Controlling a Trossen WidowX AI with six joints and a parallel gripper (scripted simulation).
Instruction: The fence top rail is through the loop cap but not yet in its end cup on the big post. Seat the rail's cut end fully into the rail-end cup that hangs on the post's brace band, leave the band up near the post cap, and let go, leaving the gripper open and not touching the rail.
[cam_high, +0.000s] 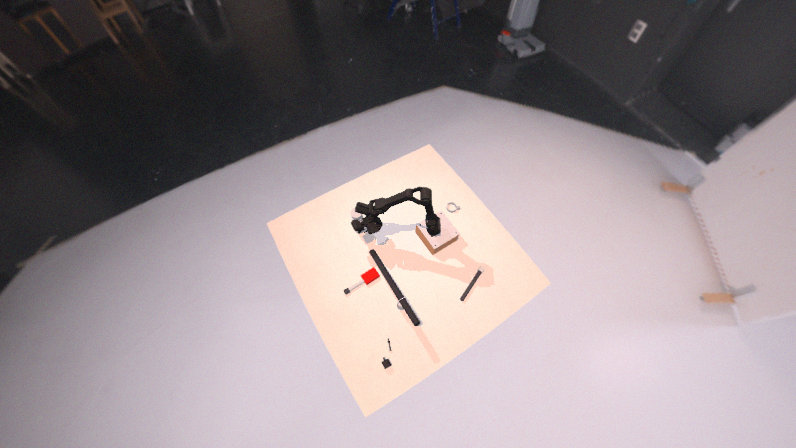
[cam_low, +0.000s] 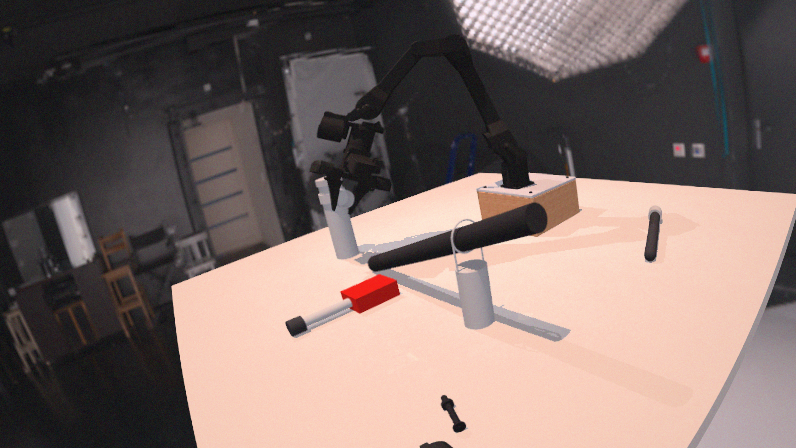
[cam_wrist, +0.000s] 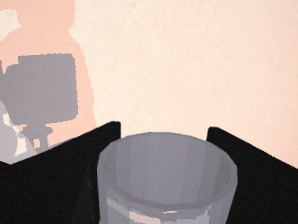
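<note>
Now: gripper tip 30 mm to the left of the round rail-end cup, 30 mm below it and 20 mm past it. The rest, counted from my gripper tip: small bolt: 620 mm to the left, 150 mm ahead, 120 mm below; short grey post: 450 mm to the left, 20 mm below, 10 mm behind; red-handled tool: 230 mm to the left, 140 mm ahead, 110 mm below.
</note>
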